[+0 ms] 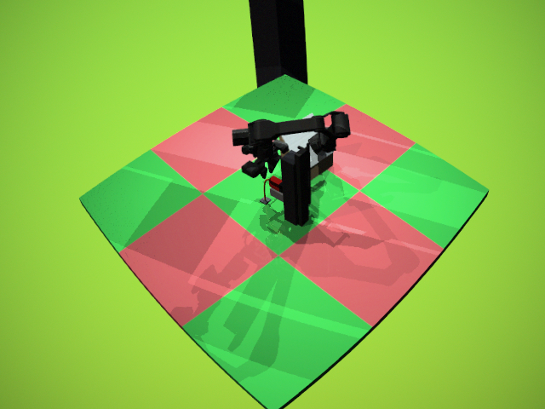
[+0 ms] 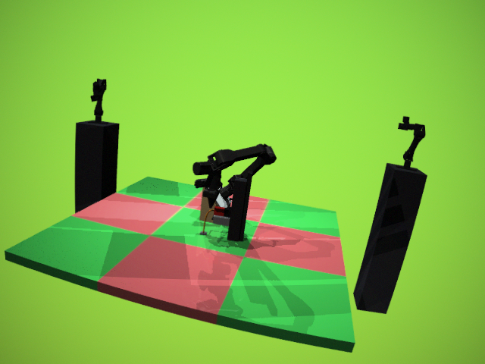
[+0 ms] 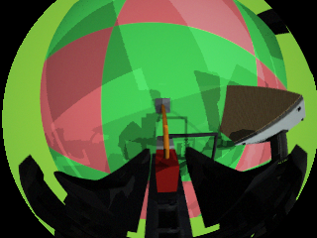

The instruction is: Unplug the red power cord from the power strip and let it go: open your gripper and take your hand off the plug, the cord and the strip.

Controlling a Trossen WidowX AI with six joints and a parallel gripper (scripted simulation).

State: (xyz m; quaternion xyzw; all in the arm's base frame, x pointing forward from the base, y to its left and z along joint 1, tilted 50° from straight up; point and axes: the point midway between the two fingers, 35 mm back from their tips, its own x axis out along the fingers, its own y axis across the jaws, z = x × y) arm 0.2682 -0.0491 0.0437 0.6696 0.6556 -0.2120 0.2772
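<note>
My gripper tip is 60 mm to the right of the red plug, 10 mm past it and 10 mm above it.
</note>
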